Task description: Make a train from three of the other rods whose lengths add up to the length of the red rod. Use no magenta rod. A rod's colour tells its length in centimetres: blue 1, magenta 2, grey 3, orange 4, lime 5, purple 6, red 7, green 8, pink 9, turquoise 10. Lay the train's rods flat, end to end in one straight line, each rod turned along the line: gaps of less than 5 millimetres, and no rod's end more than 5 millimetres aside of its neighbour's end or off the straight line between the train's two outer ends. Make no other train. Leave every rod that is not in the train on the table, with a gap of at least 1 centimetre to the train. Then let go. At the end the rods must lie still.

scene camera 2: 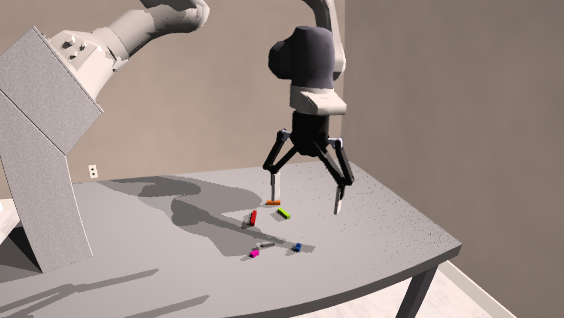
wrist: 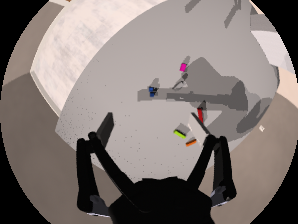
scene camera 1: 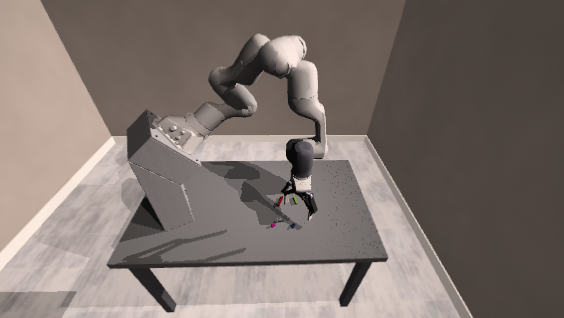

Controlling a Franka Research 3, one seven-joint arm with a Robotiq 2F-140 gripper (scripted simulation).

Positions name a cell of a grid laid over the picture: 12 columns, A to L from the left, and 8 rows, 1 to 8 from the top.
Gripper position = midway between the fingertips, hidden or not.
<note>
In view: the gripper (scene camera 2: G6).
The gripper is seen too in the wrist view (wrist: G5).
</note>
